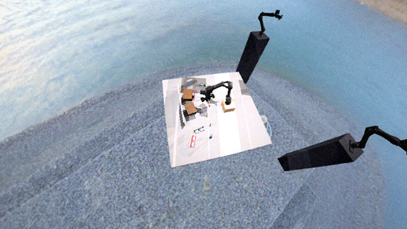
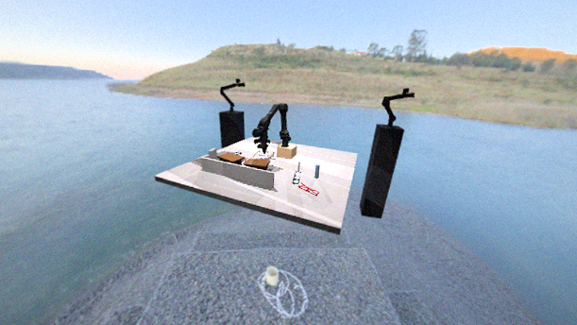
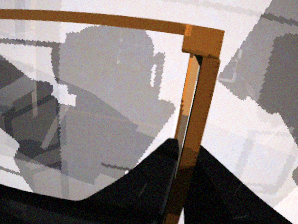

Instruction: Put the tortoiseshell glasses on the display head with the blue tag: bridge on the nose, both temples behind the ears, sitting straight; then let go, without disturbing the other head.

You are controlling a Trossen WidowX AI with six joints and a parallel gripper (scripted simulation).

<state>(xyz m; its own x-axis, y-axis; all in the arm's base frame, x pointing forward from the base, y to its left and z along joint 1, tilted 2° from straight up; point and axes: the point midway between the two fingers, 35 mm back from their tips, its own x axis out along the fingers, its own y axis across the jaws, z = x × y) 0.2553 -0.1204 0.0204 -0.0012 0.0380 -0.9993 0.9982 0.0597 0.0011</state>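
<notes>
The brown display head lies 220 mm ahead of my gripper tip, 30 mm to the left of it and 30 mm below it.
</notes>
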